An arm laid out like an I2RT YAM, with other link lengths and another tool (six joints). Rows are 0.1 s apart.
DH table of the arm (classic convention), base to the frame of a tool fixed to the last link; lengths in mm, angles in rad. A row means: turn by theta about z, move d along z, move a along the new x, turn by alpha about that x. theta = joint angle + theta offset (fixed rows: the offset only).
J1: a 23  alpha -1.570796  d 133.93  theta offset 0
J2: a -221.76  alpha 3.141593  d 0  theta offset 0
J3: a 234.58  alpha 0  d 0  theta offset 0.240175
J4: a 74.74  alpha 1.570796  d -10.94  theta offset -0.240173
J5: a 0  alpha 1.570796  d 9.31  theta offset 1.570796
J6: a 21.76  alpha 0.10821  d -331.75  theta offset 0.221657
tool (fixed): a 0  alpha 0  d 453.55  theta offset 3.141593
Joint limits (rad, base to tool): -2.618..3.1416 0..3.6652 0..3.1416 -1.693..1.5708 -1.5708..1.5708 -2.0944..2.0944
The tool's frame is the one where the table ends.
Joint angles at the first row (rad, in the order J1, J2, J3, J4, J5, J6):
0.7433, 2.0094, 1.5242, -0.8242, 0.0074, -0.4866
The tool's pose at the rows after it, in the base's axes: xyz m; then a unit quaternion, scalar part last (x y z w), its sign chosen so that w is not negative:
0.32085, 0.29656, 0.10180, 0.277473, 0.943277, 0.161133, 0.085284
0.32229, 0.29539, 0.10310, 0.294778, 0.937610, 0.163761, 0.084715
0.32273, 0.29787, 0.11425, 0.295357, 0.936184, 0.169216, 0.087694
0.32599, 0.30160, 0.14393, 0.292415, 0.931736, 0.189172, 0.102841
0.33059, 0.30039, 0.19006, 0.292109, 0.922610, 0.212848, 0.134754
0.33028, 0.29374, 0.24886, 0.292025, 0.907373, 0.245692, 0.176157
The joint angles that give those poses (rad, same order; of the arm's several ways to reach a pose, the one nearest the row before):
0.7433, 2.0094, 1.5242, -0.8242, 0.0074, -0.4740
0.7433, 2.0083, 1.5273, -0.8250, 0.0067, -0.4374
0.7479, 1.9976, 1.5558, -0.8516, 0.0078, -0.4309
0.7509, 1.9625, 1.6134, -0.8936, 0.0151, -0.4313
0.7505, 1.9098, 1.7031, -0.9611, 0.0475, -0.4313
0.7509, 1.8378, 1.8061, -1.0340, 0.0883, -0.4313

